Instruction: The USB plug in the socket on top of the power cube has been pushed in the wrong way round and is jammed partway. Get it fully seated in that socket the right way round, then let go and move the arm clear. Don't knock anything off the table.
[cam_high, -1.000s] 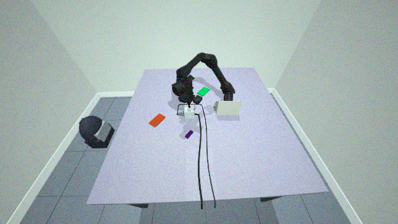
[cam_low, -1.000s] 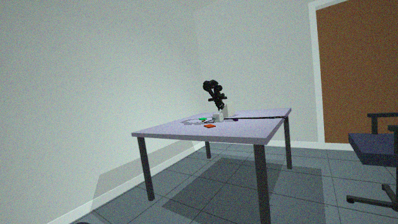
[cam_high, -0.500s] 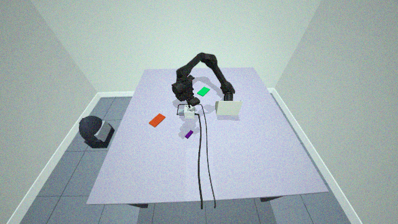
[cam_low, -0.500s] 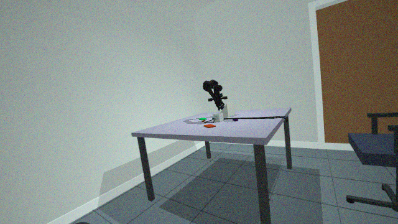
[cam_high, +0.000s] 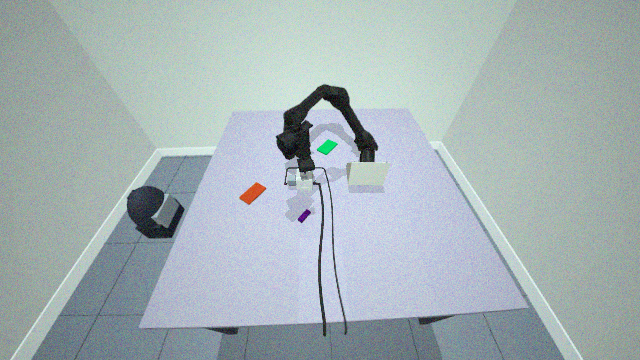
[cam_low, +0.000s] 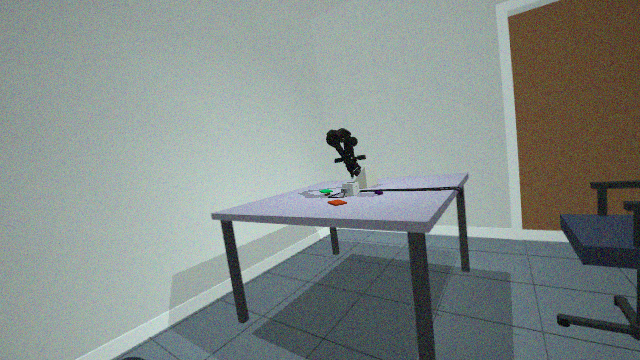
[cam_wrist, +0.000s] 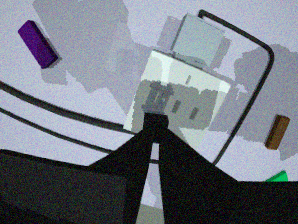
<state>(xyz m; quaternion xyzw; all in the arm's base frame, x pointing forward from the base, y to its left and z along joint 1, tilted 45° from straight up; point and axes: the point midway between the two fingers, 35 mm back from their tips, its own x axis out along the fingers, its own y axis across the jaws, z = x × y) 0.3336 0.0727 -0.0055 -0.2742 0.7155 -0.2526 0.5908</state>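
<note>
Now: gripper tip 20 mm above the dark USB plug. Round my gripper tip: purple block: 20 mm ahead, 160 mm to the left, 130 mm below; then socket plate: 70 mm below; then brown piece: 30 mm behind, 200 mm to the right, 130 mm below.
</note>
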